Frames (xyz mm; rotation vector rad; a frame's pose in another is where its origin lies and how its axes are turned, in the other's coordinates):
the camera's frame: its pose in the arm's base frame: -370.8 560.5 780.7 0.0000 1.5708 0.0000
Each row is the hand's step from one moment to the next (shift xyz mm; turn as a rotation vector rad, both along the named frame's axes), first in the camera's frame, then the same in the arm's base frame.
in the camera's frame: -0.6 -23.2 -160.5 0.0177 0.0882 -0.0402
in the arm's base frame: -160.5 -23.2 0.6 -0.0402 0.0882 -0.0177
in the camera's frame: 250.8 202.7 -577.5 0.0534 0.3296 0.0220
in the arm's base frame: -577.5 202.7 -250.8 0.0220 0.3296 -0.0534
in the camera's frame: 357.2 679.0 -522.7 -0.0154 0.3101 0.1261
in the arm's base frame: -522.7 679.0 -357.2 0.1261 0.3101 0.0154
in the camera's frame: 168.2 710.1 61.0 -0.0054 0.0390 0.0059
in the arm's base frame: 61.0 710.1 -168.2 0.0059 0.0390 0.0054
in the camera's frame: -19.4 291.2 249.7 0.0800 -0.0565 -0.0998
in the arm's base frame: 249.7 291.2 19.4 -0.0998 -0.0565 -0.0800
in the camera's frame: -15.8 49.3 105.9 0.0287 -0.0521 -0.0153
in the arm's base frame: 105.9 49.3 15.8 -0.0153 -0.0521 -0.0287
